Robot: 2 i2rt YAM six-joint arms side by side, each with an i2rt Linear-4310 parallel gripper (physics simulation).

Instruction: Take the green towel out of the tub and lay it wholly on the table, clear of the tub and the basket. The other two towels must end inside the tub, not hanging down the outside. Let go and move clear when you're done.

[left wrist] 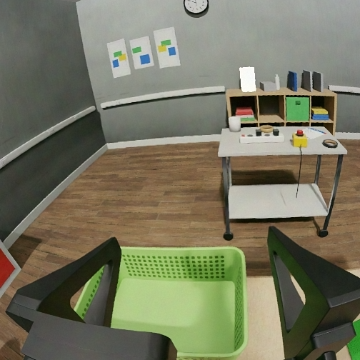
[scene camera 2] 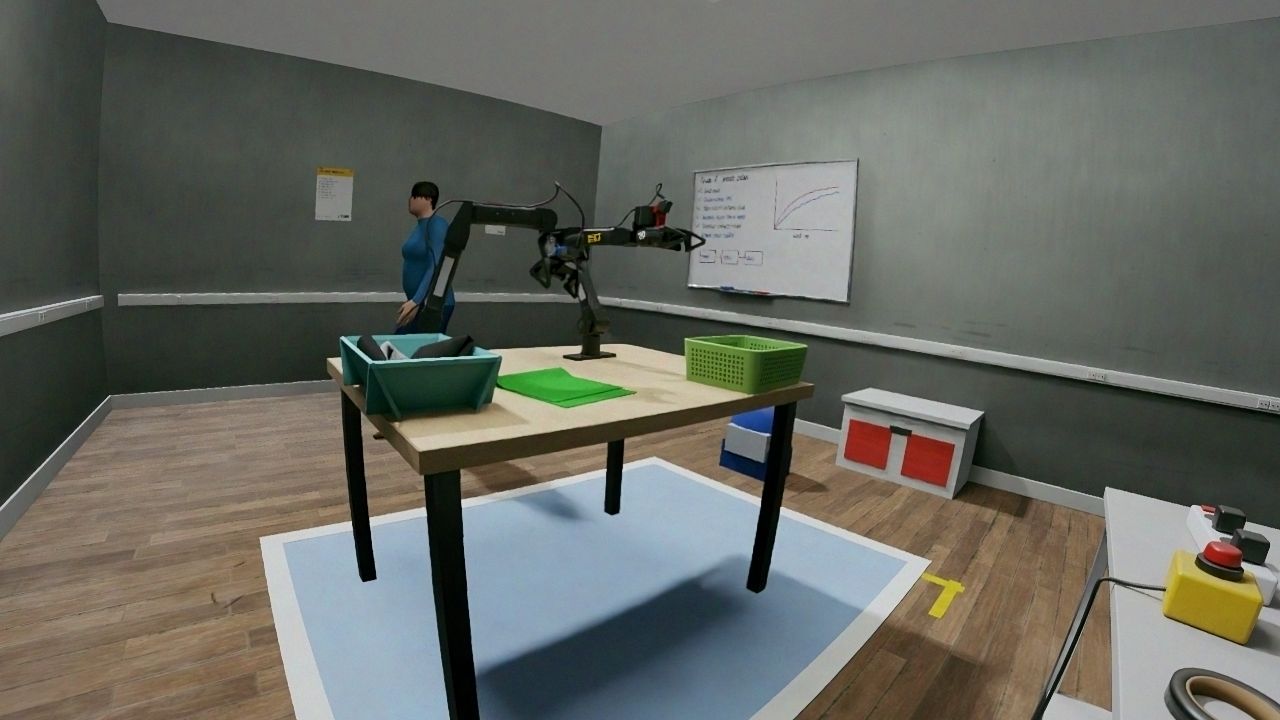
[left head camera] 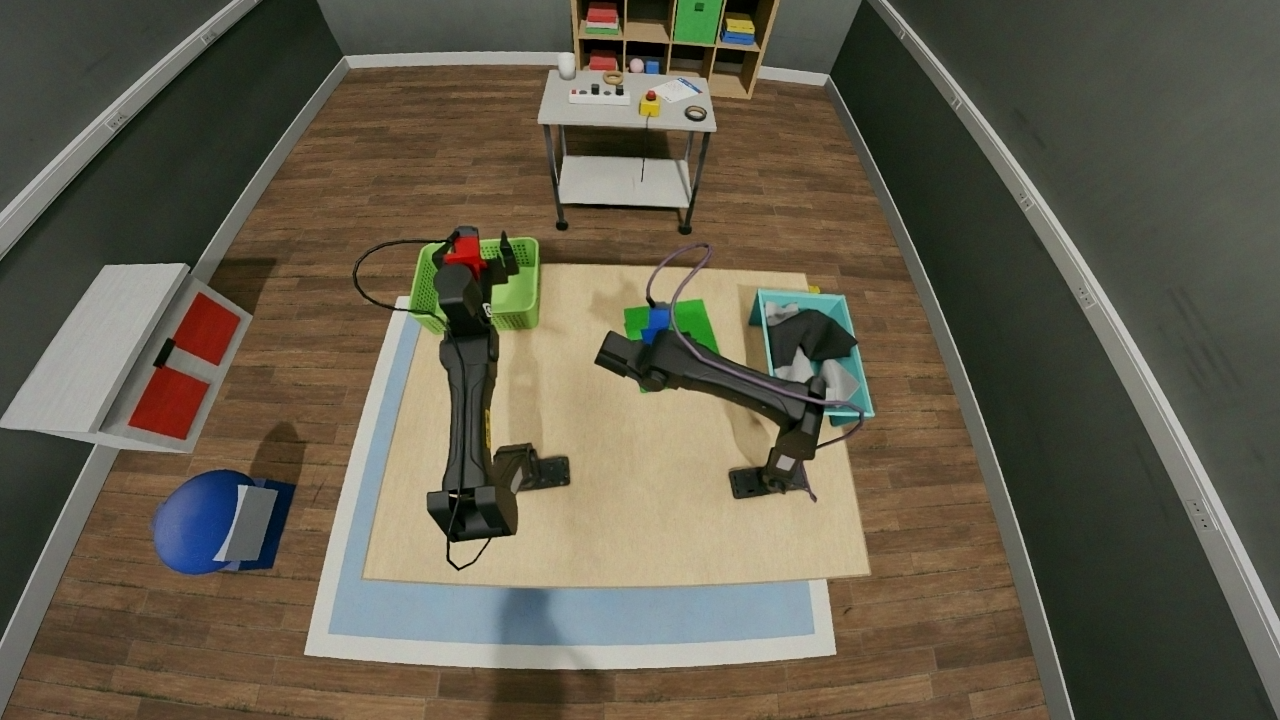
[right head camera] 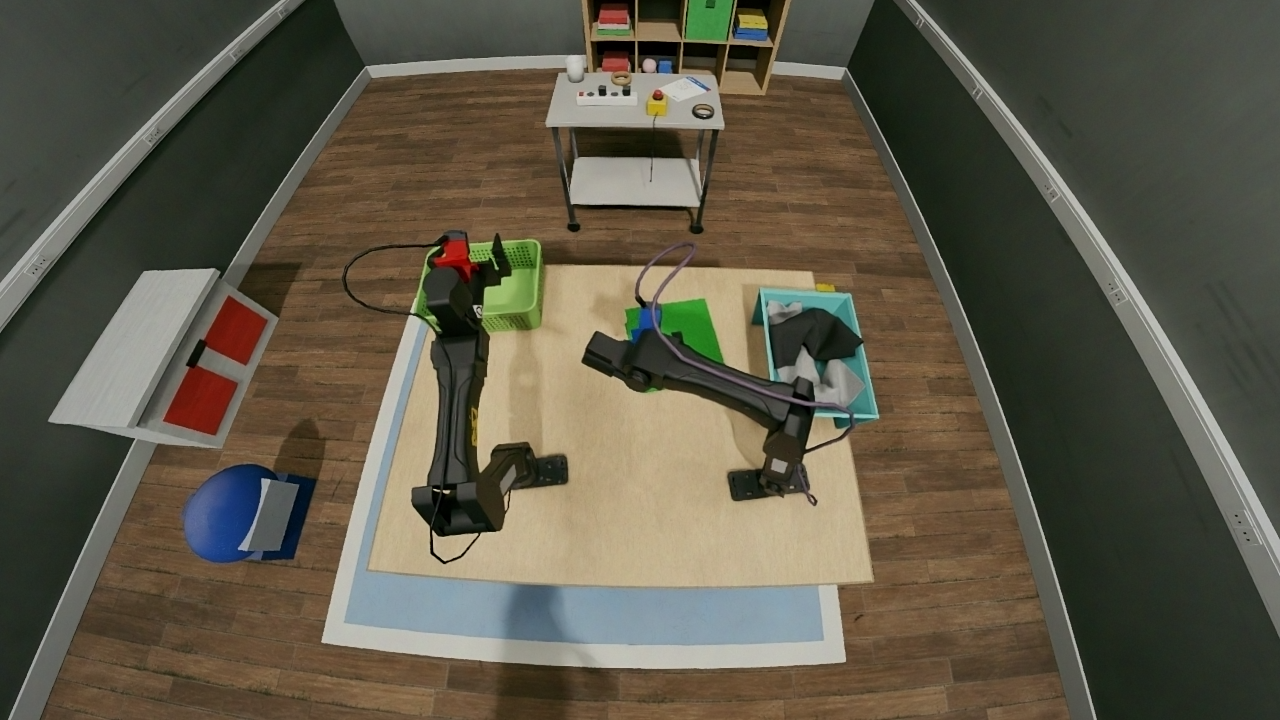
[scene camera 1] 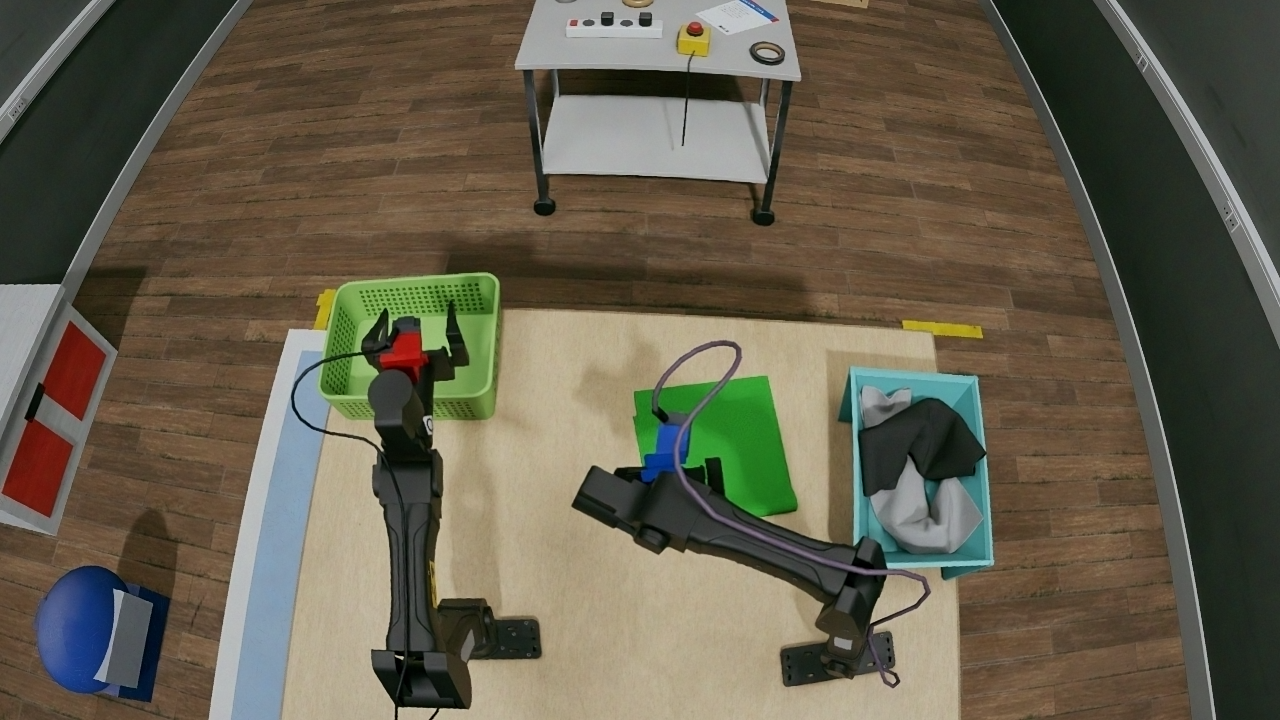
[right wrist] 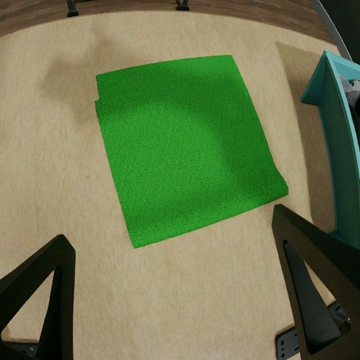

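Note:
The green towel (left head camera: 698, 322) (right head camera: 693, 322) (scene camera 1: 742, 438) (scene camera 2: 563, 386) (right wrist: 185, 150) lies spread, nearly flat, on the table, apart from the teal tub (scene camera 1: 917, 374) (scene camera 2: 429, 385) (right wrist: 340, 160) and the green basket (left head camera: 537, 295) (scene camera 2: 747, 367) (left wrist: 242, 300). A black towel (left head camera: 810, 340) (scene camera 1: 921, 443) and a grey towel (left head camera: 839, 380) (scene camera 1: 930, 514) lie crumpled inside the tub, the black one partly over the grey. My right gripper (scene camera 2: 554, 277) (right wrist: 163, 233) is open and empty, raised above the table near the towel's edge. My left gripper (scene camera 1: 416, 308) (left wrist: 190, 241) is open and empty, high above the basket.
The basket stands at the table's far left corner, the tub at its right edge in scene camera 1. A white trolley (scene camera 1: 657, 172) stands beyond the table. My right arm (scene camera 1: 760, 537) reaches across between its base and the towel. A person (scene camera 2: 420, 250) stands behind the table.

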